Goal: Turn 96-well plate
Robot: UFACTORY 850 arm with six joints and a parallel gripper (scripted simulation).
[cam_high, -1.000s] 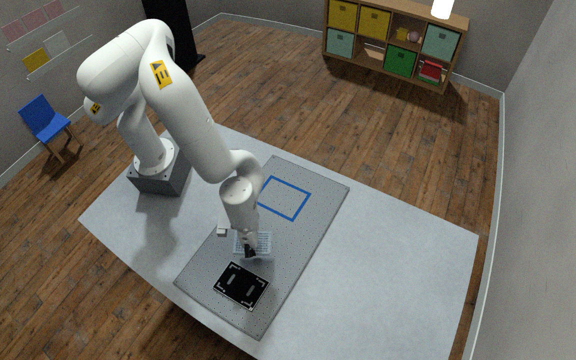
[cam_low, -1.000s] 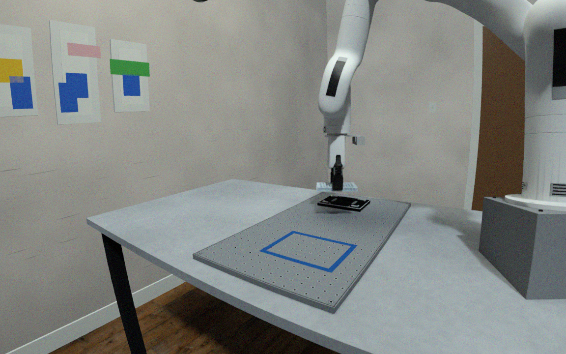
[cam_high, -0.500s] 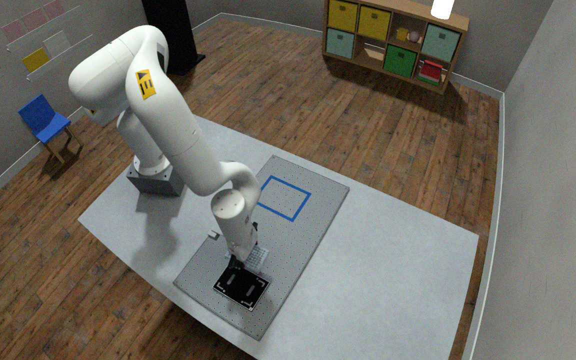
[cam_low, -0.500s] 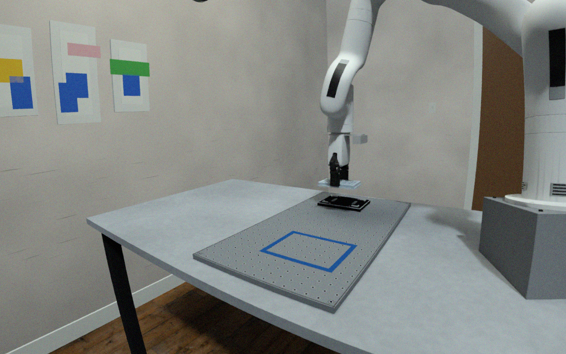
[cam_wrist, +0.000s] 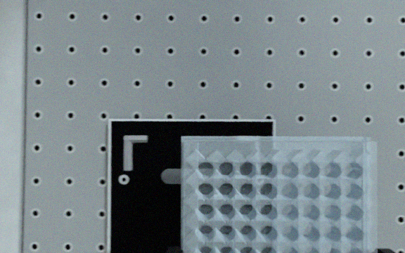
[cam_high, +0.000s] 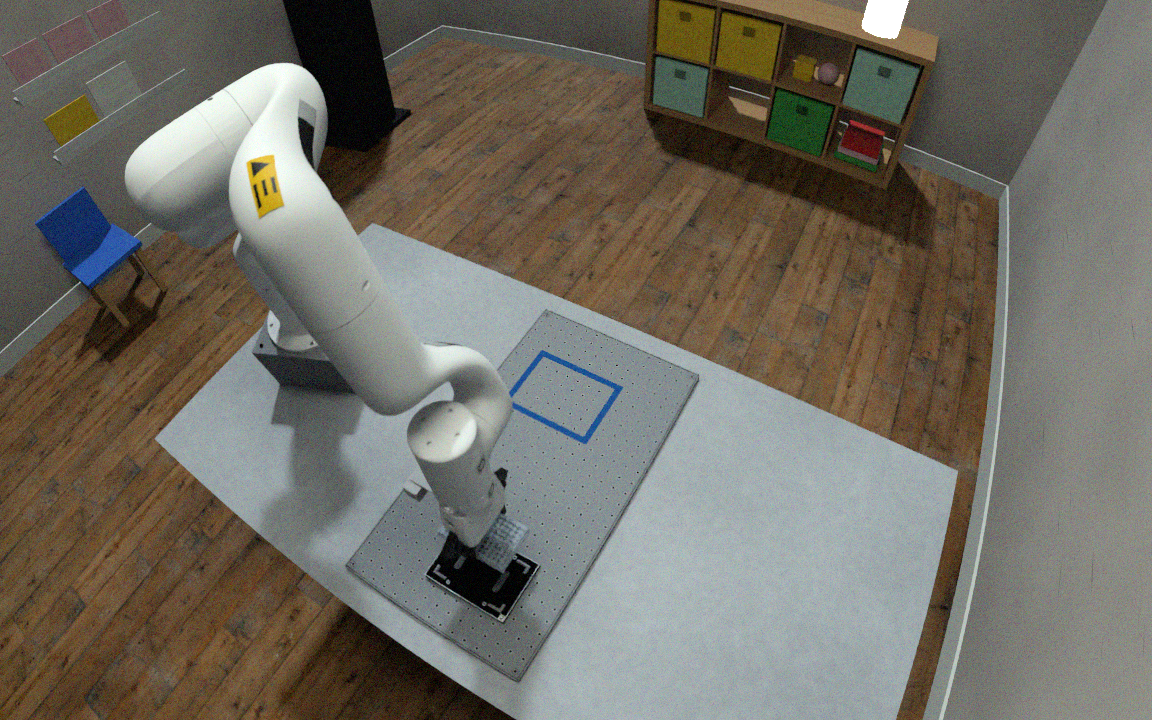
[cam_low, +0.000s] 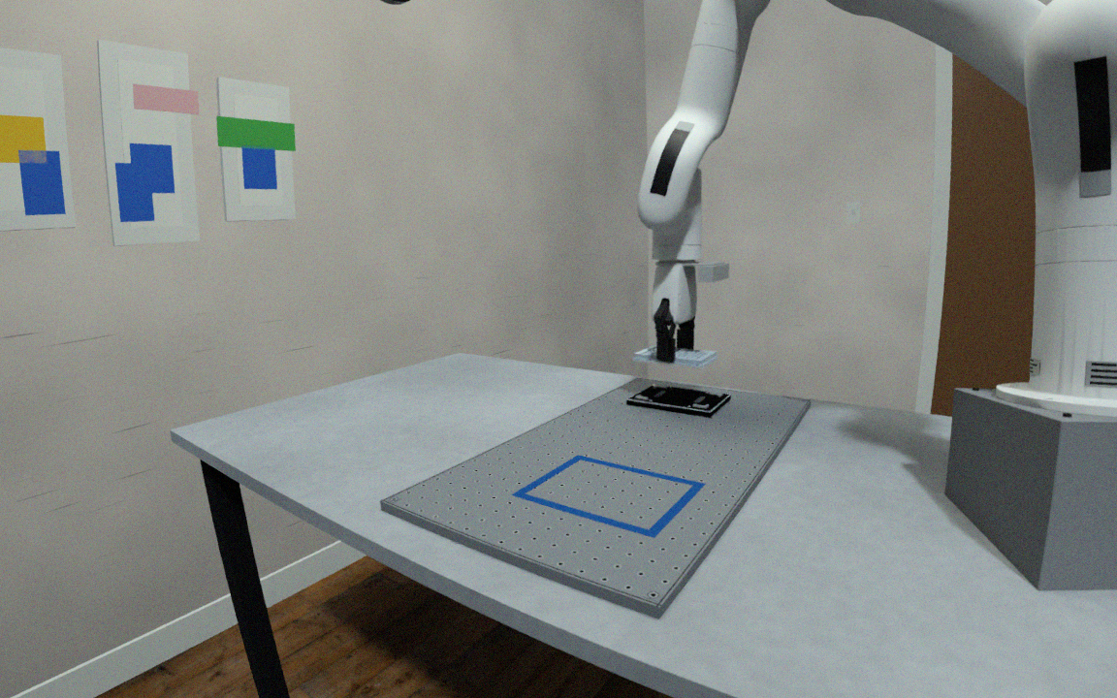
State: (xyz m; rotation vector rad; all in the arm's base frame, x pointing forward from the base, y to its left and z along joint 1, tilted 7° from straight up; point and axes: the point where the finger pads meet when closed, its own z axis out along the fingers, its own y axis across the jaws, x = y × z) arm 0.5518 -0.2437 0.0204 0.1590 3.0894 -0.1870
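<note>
My hand is 10 cm above the black plate nest N1 and 4 cm to the left of it. The rest, counted from my hand: 96-well plate (1 cm below).
</note>
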